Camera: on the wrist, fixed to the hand. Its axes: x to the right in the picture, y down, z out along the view.
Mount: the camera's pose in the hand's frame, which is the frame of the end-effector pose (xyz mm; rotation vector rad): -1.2 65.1 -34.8 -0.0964 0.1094 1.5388
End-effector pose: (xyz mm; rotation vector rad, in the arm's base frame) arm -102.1 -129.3 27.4 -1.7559 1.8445 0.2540
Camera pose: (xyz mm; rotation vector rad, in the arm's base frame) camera -174.2 -138.3 40.4 -0.0236 2.8803 0.7947
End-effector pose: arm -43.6 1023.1 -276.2 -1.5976 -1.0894 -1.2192
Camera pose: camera 9.4 971.7 -277.9 -1.7206 0.3969 -0.2506
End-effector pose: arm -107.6 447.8 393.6 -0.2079 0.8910 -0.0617
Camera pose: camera -137.5 506.3 359.9 0.4327 0.9665 1.4061
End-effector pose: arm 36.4 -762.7 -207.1 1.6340 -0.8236 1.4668
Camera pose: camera -37.0 -764.3 -199.0 -0.5668 2.0472 -2.0945
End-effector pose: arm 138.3 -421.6 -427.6 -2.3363 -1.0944 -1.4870
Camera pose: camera 155.6 -486.1 -396.1 -2.0178 0.7807 -0.9004
